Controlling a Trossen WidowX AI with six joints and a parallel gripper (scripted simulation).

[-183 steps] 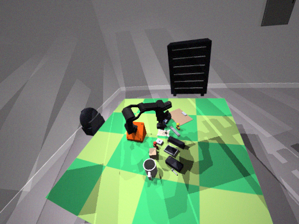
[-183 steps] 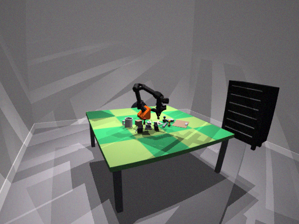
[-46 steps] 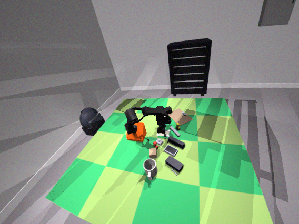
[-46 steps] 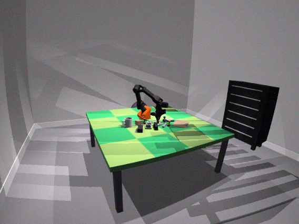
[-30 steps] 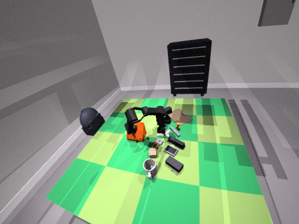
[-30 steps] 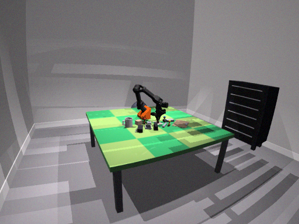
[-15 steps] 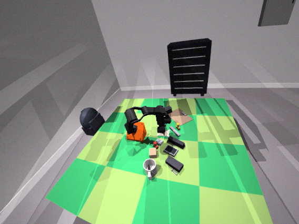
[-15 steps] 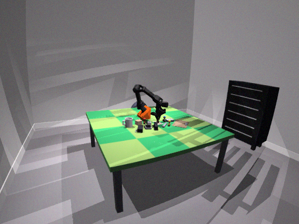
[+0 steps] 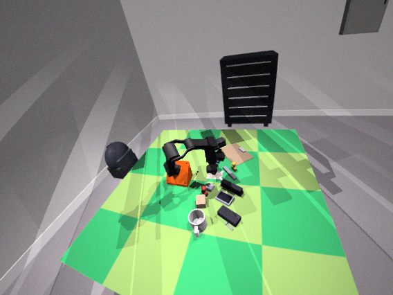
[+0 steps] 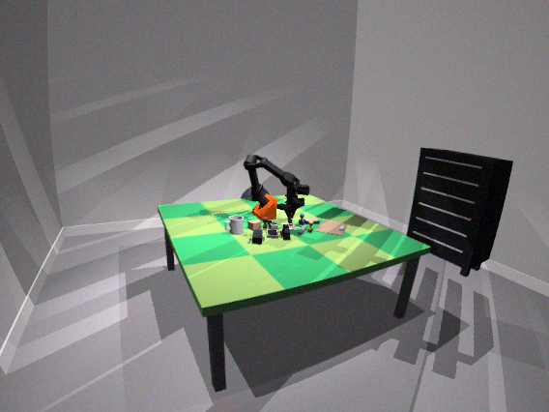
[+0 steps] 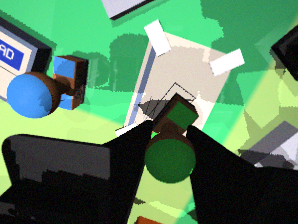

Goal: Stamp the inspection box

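The white card lies 5 cm below my gripper tip and 1 cm ahead of it. Also, from my gripper tip: blue-knobbed stamp (9 cm to the left, 2 cm below, 2 cm behind); then green-knobbed pass stamp (1 cm below); then grey bar (10 cm ahead, 4 cm to the left, 4 cm below).
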